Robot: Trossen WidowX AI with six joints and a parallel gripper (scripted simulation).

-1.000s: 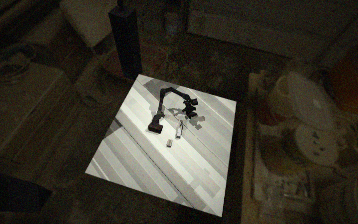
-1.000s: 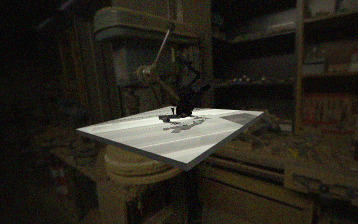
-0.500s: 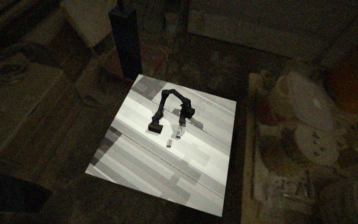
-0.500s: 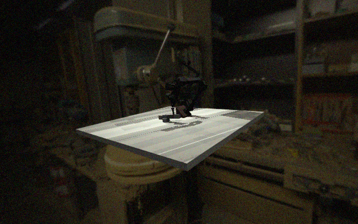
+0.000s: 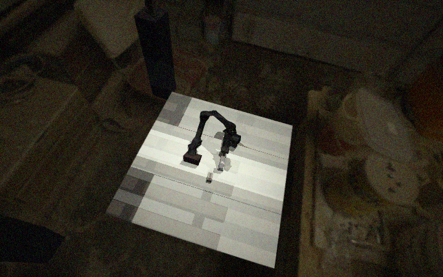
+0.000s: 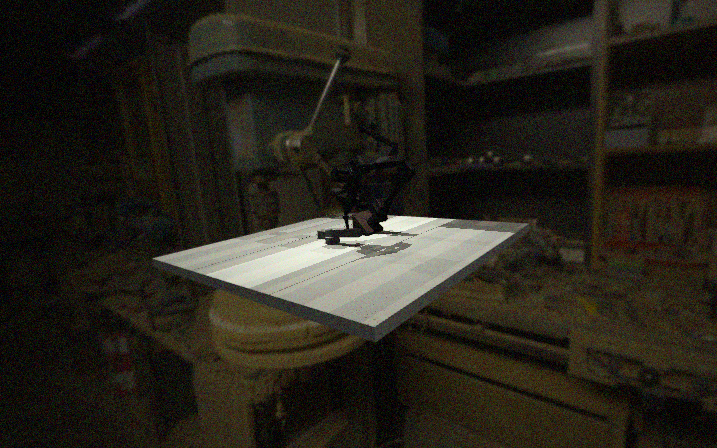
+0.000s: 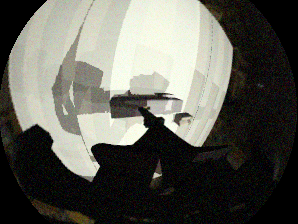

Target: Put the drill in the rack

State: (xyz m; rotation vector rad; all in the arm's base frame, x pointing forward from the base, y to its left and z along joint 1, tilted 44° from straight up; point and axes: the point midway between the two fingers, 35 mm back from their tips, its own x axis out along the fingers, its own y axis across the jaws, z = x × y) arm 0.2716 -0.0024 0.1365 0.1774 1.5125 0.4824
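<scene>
Now: gripper tip 10 mm short of the yellowish drill, 50 mm to the left of it and 80 mm above it. From my gripper tip the other things lie so: dark grey housing block (30 mm to the right, 90 mm below).
</scene>
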